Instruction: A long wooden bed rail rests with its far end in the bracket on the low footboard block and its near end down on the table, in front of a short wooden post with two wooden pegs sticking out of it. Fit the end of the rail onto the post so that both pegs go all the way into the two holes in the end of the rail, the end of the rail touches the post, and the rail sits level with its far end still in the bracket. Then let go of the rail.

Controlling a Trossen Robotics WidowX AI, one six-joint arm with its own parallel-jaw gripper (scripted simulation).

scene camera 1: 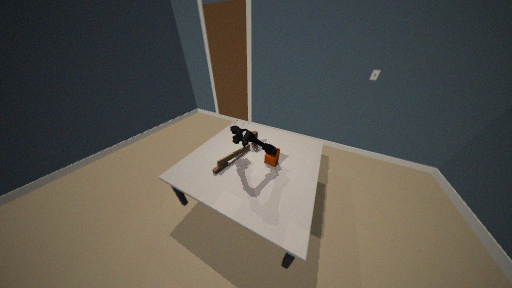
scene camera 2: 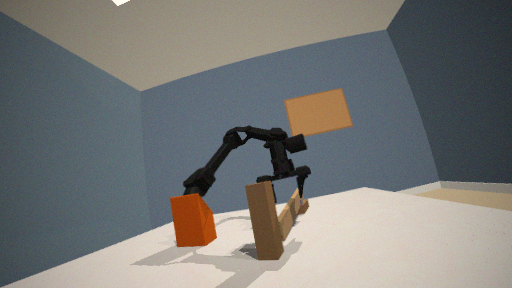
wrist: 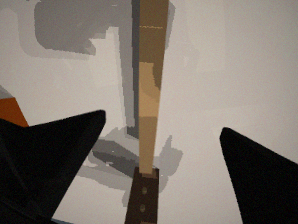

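My gripper (scene camera 2: 288,200), (wrist: 163,124) is open and holds nothing. Also present is a wooden post (scene camera 2: 261,202).
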